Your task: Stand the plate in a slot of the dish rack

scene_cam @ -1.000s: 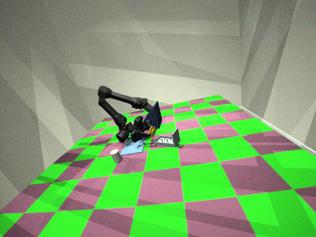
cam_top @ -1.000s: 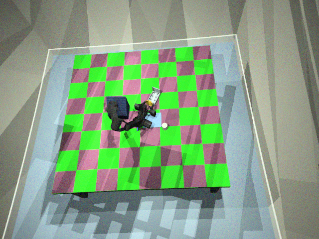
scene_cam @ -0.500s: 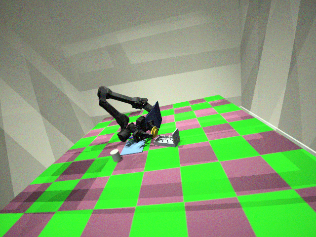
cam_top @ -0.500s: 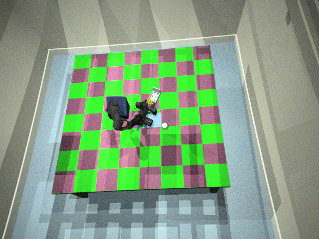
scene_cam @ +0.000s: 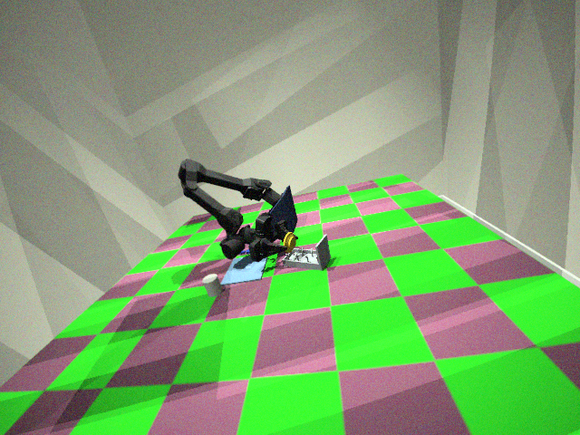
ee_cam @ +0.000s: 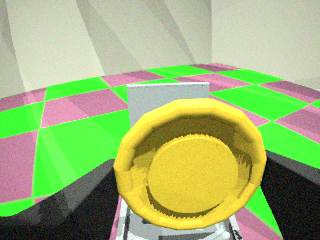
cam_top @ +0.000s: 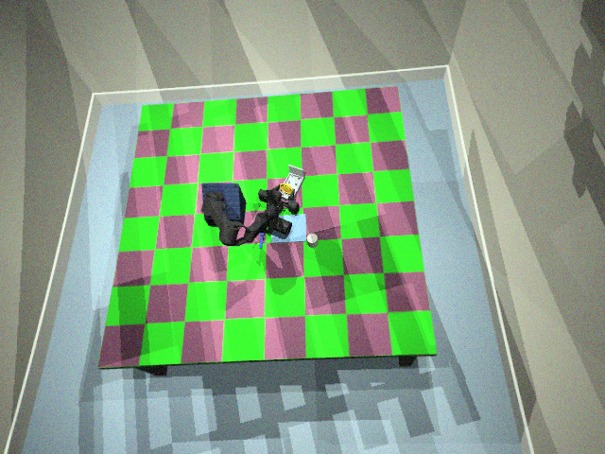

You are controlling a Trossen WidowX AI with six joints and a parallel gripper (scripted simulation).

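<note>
Now: gripper tip 4 cm above the grey dish rack, 3 cm to the right of it and 1 cm short of it. Round my gripper tip: light blue mat (17 cm to the right, 6 cm below, 1 cm ahead); yellow plate (1 cm to the right); blue spoon (22 cm to the right, 10 cm behind, 6 cm below).
</note>
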